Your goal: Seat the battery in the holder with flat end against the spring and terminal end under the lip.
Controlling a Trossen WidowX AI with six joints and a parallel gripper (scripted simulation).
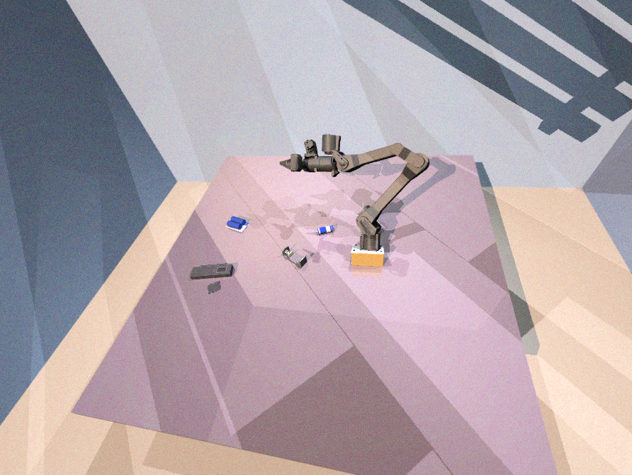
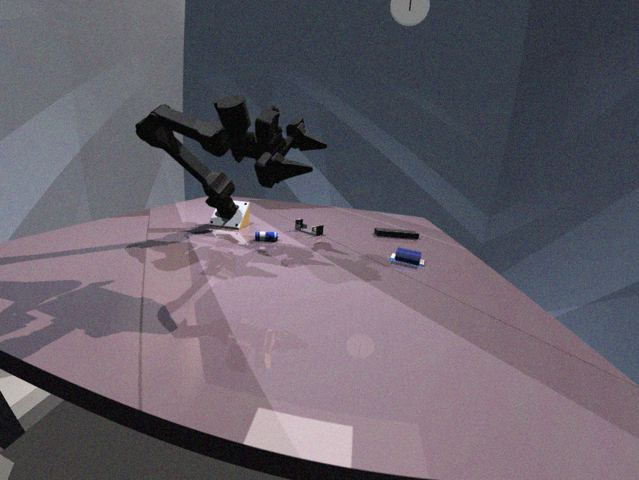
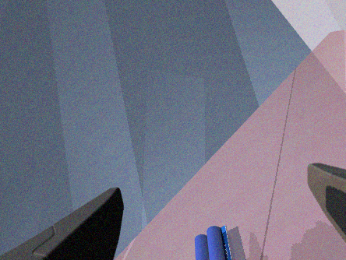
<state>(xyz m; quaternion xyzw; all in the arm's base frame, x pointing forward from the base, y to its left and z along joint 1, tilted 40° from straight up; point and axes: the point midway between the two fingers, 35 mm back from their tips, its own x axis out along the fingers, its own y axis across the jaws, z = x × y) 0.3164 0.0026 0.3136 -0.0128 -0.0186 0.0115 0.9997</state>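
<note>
The cream battery is 230 mm below my gripper tip, 180 mm behind it and 110 mm to the left of it. From my gripper tip the other things lie so: dark remote-like block 420 mm to the left, 230 mm below, 190 mm ahead; dark chip 470 mm to the left, 240 mm below, 150 mm ahead; white tray 230 mm below, 220 mm ahead, 160 mm to the left.
</note>
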